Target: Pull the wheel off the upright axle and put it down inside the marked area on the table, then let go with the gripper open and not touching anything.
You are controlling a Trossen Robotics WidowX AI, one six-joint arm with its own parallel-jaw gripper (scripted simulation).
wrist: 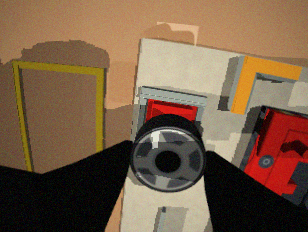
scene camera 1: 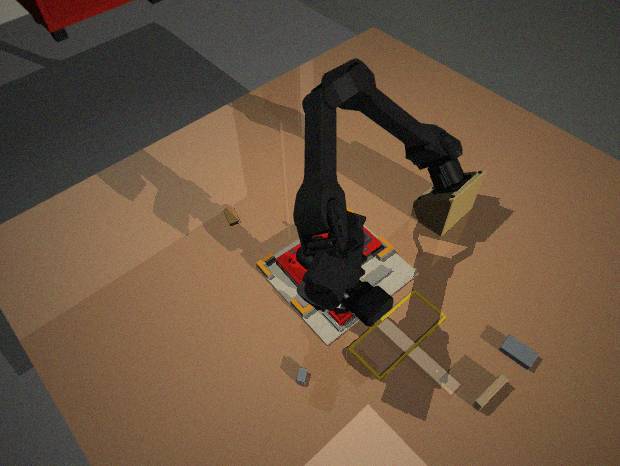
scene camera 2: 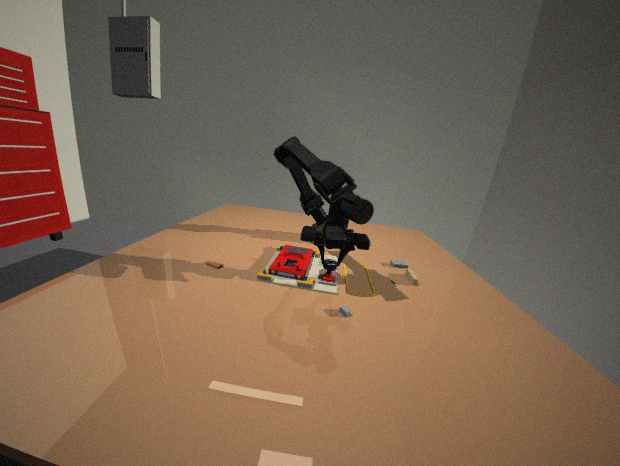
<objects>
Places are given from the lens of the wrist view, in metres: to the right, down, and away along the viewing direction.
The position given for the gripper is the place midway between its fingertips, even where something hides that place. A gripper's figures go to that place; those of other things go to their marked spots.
gripper (wrist: 168,153): 0.01, 0.02, 0.11
wheel (wrist: 168,132): 0.01, 0.01, 0.09
axle (wrist: 155,107): 0.00, -0.01, 0.14
The marked spots on the axle and the wheel are 0.05 m apart.
</objects>
